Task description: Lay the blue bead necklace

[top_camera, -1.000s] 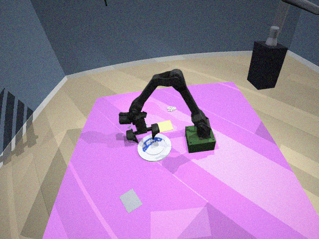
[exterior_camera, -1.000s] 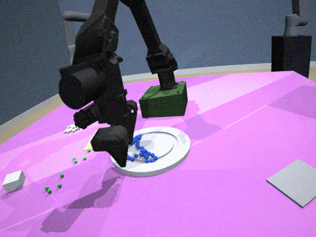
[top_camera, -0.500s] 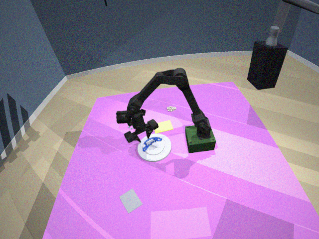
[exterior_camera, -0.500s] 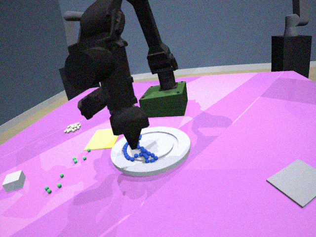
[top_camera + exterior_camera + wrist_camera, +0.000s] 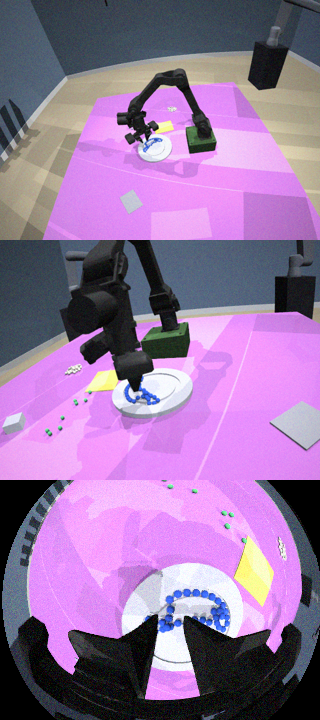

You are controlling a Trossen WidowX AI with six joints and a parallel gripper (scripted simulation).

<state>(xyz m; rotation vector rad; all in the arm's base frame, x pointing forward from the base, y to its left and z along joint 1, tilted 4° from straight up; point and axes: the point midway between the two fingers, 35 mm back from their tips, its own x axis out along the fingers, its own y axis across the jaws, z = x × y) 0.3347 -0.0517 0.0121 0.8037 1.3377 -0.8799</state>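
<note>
Now: gripper tip 5 cm past the round white bead board, 4 cm above it and 2 cm to the right of it. Round my gripper tip: yellow sheet 14 cm to the right, 12 cm behind, 4 cm below; grey tile 33 cm to the left, 9 cm ahead, 4 cm below; cube 31 cm to the right, 10 cm ahead, 3 cm below.
</note>
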